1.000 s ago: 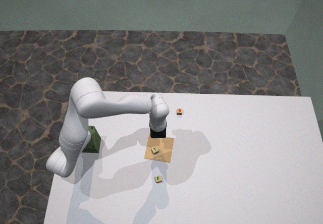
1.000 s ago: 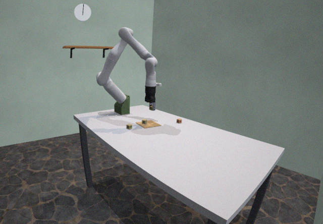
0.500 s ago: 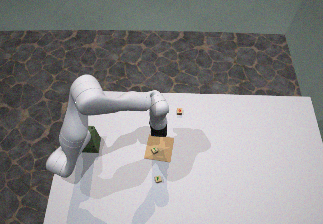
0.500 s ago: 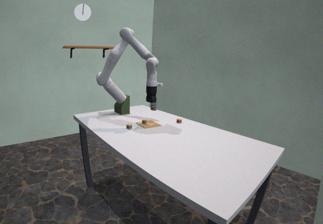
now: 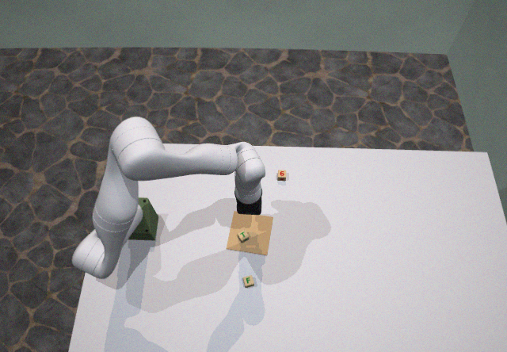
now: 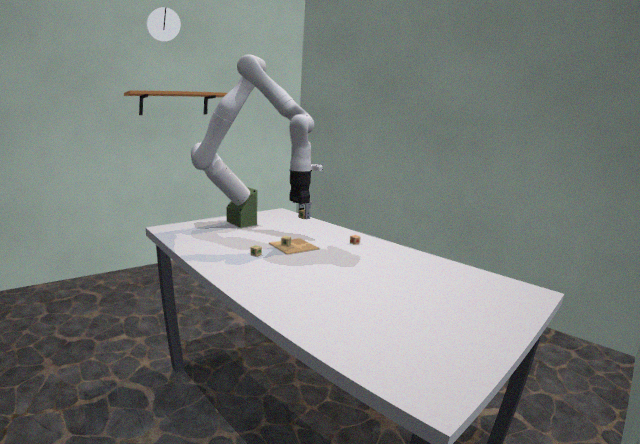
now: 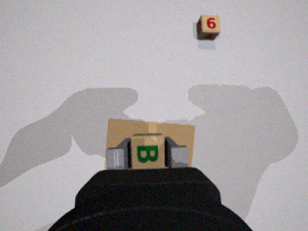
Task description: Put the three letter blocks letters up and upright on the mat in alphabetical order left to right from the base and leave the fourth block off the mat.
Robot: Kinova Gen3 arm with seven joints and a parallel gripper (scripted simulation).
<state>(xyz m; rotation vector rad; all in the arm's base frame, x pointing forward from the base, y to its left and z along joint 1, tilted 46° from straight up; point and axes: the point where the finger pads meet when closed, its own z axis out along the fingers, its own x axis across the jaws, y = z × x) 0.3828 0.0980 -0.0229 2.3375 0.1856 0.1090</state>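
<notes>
Right now my hand is 5 cm to the left of the tan mat and 12 cm above it. From my hand the other things lie so: 6 block (8 cm ahead, 19 cm to the left, 11 cm below); then B block (right at my hand); then F block (3 cm ahead, 22 cm to the right, 11 cm below).
</notes>
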